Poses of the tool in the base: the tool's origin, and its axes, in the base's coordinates. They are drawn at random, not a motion.
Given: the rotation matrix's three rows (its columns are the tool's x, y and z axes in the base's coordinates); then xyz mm. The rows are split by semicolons.
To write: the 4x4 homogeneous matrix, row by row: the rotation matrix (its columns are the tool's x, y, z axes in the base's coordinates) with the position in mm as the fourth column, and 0 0 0 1 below. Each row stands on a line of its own. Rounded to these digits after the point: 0 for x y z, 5 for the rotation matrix.
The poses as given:
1: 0.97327 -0.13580 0.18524; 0.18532 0.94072 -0.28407; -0.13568 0.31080 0.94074; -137 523 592
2: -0.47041 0.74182 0.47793; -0.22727 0.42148 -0.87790; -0.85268 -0.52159 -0.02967; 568 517 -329
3: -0.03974 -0.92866 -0.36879; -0.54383 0.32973 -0.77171; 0.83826 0.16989 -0.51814; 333 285 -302
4: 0.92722 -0.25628 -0.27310; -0.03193 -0.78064 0.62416; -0.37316 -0.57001 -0.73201; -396 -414 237
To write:
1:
0.97327 -0.13580 0.18524 -137
0.18532 0.94072 -0.28407 523
-0.13568 0.31080 0.94074 592
0 0 0 1

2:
-0.47041 0.74182 0.47793 568
-0.22727 0.42148 -0.87790 517
-0.85268 -0.52159 -0.02967 -329
0 0 0 1

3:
-0.03974 -0.92866 -0.36879 333
-0.54383 0.32973 -0.77171 285
0.83826 0.16989 -0.51814 -302
0 0 0 1

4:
0.92722 -0.25628 -0.27310 -396
-0.03193 -0.78064 0.62416 -414
-0.37316 -0.57001 -0.73201 237
0 0 0 1

